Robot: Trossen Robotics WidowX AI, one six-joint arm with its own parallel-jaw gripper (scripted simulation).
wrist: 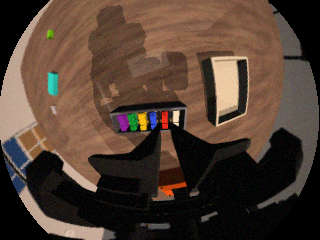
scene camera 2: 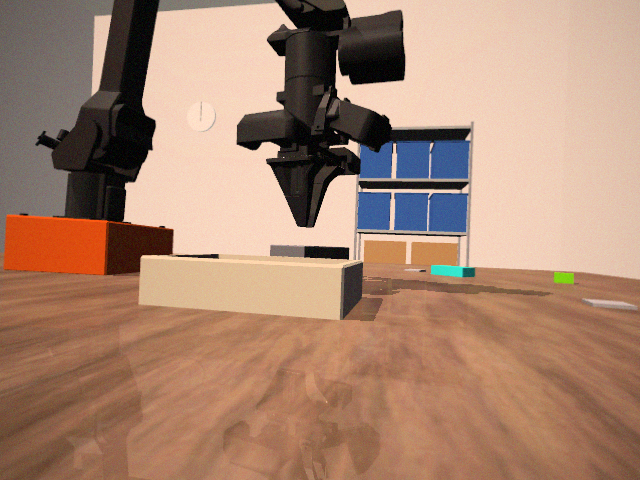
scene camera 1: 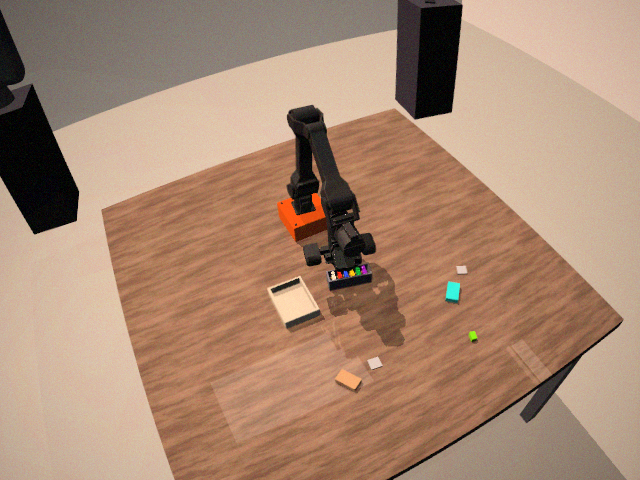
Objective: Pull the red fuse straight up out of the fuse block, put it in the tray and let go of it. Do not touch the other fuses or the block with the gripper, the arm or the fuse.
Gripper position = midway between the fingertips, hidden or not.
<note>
In view: my gripper (scene camera 2: pixel 305 227) and a beige tray (scene camera 2: pixel 321 288).
My gripper is seen too in the wrist view (wrist: pixel 165 127) and in scene camera 1 (scene camera 1: pixel 340 269). The beige tray is seen too in the wrist view (wrist: pixel 226 77) and in scene camera 1 (scene camera 1: pixel 292 299).
</note>
